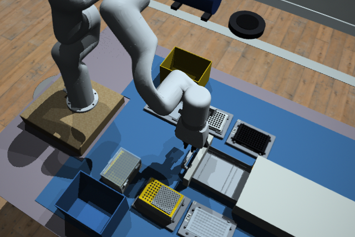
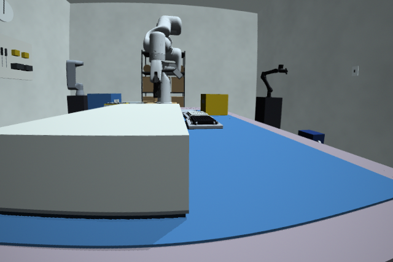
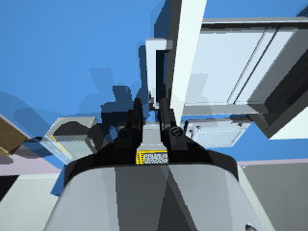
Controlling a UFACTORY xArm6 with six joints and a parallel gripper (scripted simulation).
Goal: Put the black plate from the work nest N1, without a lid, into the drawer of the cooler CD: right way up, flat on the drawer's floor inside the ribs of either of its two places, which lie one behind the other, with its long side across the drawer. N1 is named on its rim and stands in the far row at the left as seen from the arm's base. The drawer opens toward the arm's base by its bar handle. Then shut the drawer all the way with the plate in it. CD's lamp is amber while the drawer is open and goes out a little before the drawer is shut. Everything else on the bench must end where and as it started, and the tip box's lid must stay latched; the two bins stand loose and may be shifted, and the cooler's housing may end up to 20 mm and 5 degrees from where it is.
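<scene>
My gripper is now 19 cm to the right of the black plate, 17 cm short of it and 10 cm above it. The rest, counted from my hand: yellow rack: 20 cm to the right, 6 cm below, 1 cm behind; then cooler drawer: 14 cm ahead, 9 cm below; then white plate: 19 cm to the right, 17 cm ahead, 10 cm below.
</scene>
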